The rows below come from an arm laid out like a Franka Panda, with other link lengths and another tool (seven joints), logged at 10 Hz.
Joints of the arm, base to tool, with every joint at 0 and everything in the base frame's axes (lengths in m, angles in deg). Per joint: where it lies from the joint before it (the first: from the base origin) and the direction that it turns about. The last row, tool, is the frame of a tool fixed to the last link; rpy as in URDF.
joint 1: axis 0 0 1 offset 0 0 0.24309
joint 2: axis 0 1 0 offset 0 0 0
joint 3: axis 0 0 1 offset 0 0 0.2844
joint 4: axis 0 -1 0 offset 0.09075 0 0
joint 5: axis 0 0 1 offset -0.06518 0 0.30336
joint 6: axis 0 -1 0 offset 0 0 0
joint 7: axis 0 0 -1 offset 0.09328 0 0
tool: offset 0.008 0.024 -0.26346 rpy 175.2 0 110.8
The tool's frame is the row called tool.
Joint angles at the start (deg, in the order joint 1, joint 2, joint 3, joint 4, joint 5, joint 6, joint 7):
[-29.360 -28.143 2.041 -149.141 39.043 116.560 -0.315]
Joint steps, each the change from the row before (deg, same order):
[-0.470 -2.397 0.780 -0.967 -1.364 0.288 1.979]
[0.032 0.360 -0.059 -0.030 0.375 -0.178 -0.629]
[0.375 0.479 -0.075 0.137 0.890 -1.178 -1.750]
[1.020 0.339 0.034 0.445 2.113 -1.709 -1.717]
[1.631 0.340 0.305 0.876 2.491 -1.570 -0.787]
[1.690 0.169 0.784 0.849 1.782 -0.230 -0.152]
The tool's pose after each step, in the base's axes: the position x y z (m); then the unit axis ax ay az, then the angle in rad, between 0 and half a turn. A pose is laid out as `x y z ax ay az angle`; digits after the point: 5 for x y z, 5 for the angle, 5 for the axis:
0.36838 -0.04035 0.21652 -0.82561 -0.49679 -0.26754 2.96955
0.36826 -0.03876 0.21492 -0.82372 -0.49895 -0.26932 2.96129
0.36719 -0.03025 0.21426 -0.81451 -0.51091 -0.27485 2.93743
0.36908 -0.01376 0.21902 -0.80133 -0.52372 -0.28912 2.90241
0.37414 0.00706 0.22778 -0.78790 -0.53504 -0.30487 2.86683
0.38073 0.02491 0.23573 -0.77618 -0.54647 -0.31450 2.85456

